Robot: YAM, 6 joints.
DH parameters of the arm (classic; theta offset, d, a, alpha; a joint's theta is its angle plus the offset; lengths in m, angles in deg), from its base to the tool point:
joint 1: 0 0.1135 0.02 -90
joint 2: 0 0 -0.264 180
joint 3: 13.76 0 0.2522 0
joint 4: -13.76 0 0.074 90
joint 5: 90 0 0 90
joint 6: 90 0.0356 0 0
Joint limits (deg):
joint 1: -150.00..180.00
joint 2: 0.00..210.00
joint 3: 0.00..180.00
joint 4: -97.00..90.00
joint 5: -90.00..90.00
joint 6: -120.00..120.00
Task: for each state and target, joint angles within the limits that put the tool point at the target. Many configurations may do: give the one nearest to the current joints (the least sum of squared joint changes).
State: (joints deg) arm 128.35 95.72 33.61 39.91 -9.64 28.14
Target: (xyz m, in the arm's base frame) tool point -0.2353 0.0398 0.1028
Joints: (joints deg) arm 168.03 89.00 17.19 37.70 -16.12 28.14
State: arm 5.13 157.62 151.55 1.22 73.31 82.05
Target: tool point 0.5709 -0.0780 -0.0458
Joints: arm -4.39 178.92 139.57 -1.60 72.94 82.05
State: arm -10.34 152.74 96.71 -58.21 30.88 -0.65
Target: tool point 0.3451 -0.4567 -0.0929
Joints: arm -51.46 182.29 143.07 -16.01 24.18 -0.65
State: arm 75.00 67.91 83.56 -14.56 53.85 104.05
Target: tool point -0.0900 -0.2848 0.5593
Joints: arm 67.00 24.72 118.85 -4.14 53.00 104.05
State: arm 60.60 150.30 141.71 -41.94 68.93 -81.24
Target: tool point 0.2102 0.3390 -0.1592
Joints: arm 62.92 178.67 112.27 -50.33 67.21 -81.24
